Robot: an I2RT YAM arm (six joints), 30 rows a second.
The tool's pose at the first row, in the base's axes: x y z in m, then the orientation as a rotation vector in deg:
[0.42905, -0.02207, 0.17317, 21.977, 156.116, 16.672]
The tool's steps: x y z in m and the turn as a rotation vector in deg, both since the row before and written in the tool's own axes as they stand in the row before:
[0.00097, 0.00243, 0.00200, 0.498, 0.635, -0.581]
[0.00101, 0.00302, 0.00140, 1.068, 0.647, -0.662]
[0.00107, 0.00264, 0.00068, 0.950, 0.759, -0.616]
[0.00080, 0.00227, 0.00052, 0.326, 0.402, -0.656]
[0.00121, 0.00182, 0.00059, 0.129, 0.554, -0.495]
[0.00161, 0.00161, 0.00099, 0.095, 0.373, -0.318]
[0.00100, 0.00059, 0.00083, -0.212, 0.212, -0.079]
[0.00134, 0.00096, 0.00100, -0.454, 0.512, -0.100]
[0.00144, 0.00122, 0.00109, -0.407, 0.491, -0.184]
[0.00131, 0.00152, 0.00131, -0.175, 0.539, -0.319]
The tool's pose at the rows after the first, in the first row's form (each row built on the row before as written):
[0.42951, -0.01919, 0.17164, 21.286, 156.924, 16.010]
[0.42979, -0.01584, 0.17075, 20.629, 157.878, 14.546]
[0.42964, -0.01294, 0.17036, 19.995, 158.898, 13.271]
[0.42957, -0.01049, 0.17008, 19.151, 159.432, 12.756]
[0.42903, -0.00837, 0.16951, 18.477, 160.055, 12.584]
[0.42819, -0.00631, 0.16841, 18.044, 160.473, 12.460]
[0.42764, -0.00541, 0.16745, 17.878, 160.648, 12.784]
[0.42690, -0.00405, 0.16630, 17.617, 161.071, 13.507]
[0.42613, -0.00240, 0.16511, 17.247, 161.488, 14.143]
[0.42558, -0.00045, 0.16382, 16.733, 162.008, 14.437]

